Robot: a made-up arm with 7 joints.
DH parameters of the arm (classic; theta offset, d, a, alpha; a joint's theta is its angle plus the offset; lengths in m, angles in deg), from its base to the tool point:
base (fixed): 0 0 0 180
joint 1: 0 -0.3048 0 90
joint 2: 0 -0.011 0 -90
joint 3: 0 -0.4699 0 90
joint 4: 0 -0.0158 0 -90
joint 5: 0 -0.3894 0 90
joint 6: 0 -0.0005 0 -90
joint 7: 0 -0.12 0 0
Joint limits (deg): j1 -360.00..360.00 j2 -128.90..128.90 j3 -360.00..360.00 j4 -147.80..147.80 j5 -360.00..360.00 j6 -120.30..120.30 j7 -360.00..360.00
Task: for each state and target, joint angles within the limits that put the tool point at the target. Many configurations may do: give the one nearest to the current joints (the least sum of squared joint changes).
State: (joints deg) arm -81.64 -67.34 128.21 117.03 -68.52 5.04 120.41
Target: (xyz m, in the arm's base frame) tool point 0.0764 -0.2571 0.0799
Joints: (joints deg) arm -66.05 -64.06 148.21 138.97 -68.42 0.61 120.41
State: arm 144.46 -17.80 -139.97 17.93 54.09 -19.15 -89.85
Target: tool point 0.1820 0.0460 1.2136
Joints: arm 139.73 2.97 -145.58 32.87 57.45 -36.85 -89.85
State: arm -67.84 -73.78 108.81 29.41 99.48 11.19 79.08
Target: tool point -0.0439 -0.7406 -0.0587
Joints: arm -57.96 -94.95 125.19 65.89 96.74 17.40 79.08
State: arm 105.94 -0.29 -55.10 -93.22 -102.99 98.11 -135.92
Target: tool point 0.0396 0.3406 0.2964
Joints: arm 115.54 -36.20 -40.16 -130.16 -112.16 90.19 -135.92
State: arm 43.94 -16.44 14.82 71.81 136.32 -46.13 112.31
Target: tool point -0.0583 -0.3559 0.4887
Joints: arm 65.68 -3.33 36.86 120.65 146.76 -50.36 112.31
